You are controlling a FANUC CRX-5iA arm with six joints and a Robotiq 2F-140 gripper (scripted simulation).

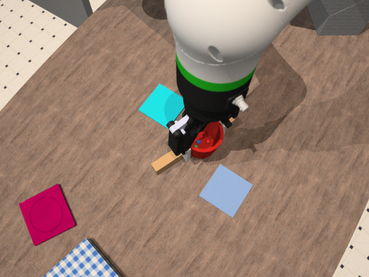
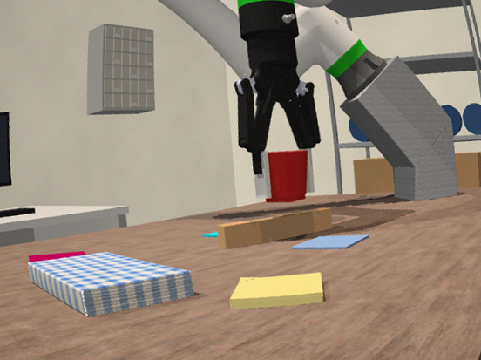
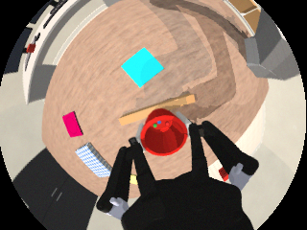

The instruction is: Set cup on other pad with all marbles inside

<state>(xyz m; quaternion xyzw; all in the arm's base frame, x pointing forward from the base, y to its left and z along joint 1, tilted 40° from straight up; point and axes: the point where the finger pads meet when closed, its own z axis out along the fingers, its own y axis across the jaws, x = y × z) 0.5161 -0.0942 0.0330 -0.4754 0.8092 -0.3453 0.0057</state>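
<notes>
The orange rail lies 10 mm behind my hand, 20 mm to the right of it and 90 mm below it. From my hand the other things lie so: red cup 20 mm below; blue marble 10 mm to the right, 20 mm below; blue-checked cloth stack 340 mm ahead, 100 mm to the right, 80 mm below.
</notes>
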